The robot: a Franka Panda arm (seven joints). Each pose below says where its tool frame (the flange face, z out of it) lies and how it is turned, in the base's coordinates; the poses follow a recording.
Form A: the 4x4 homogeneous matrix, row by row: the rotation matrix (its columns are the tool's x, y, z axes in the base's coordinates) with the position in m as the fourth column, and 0 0 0 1 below. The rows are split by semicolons.
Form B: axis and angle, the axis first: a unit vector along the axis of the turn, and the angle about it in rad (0 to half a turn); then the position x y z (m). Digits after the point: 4 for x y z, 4 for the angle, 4 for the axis.
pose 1, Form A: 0.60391 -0.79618 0.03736 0.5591; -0.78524 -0.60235 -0.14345 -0.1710; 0.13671 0.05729 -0.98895 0.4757; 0 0 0 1
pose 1, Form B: 0.8952 -0.4430 0.0488 3.0292 0.5591 -0.1710 0.4757
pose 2, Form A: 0.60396 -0.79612 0.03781 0.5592; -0.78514 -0.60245 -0.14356 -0.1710; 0.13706 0.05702 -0.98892 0.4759; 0 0 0 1
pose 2, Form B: 0.8952 -0.4430 0.0490 3.0293 0.5592 -0.1710 0.4759
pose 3, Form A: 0.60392 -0.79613 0.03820 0.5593; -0.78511 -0.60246 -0.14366 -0.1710; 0.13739 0.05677 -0.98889 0.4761; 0 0 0 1
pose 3, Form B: 0.8952 -0.4430 0.0492 3.0294 0.5593 -0.1710 0.4761
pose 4, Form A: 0.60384 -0.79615 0.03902 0.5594; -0.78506 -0.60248 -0.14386 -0.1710; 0.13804 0.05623 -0.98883 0.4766; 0 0 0 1
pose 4, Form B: 0.8952 -0.4430 0.0496 3.0296 0.5594 -0.1710 0.4766
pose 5, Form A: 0.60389 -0.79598 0.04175 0.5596; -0.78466 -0.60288 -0.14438 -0.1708; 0.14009 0.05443 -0.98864 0.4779; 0 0 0 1
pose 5, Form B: 0.8952 -0.4428 0.0509 3.0303 0.5596 -0.1708 0.4779
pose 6, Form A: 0.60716 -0.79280 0.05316 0.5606; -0.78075 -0.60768 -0.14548 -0.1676; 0.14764 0.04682 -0.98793 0.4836; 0 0 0 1
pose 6, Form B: 0.8961 -0.4403 0.0562 3.0341 0.5606 -0.1676 0.4836
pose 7, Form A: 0.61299 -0.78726 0.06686 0.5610; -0.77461 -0.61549 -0.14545 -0.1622; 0.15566 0.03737 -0.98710 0.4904; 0 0 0 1
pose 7, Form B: 0.8978 -0.4361 0.0621 3.0396 0.5610 -0.1622 0.4904
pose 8, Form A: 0.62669 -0.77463 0.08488 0.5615; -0.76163 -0.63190 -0.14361 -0.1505; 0.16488 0.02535 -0.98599 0.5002; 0 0 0 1
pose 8, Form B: 0.9016 -0.4269 0.0694 3.0478 0.5615 -0.1505 0.5002
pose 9, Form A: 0.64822 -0.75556 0.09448 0.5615; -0.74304 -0.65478 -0.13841 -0.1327; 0.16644 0.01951 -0.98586 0.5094; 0 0 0 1
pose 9, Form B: 0.9076 -0.4136 0.0720 3.0545 0.5615 -0.1327 0.5094
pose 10, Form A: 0.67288 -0.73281 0.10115 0.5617; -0.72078 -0.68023 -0.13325 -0.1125; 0.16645 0.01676 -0.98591 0.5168; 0 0 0 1
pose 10, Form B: 0.9144 -0.3981 0.0733 3.0595 0.5617 -0.1125 0.5168
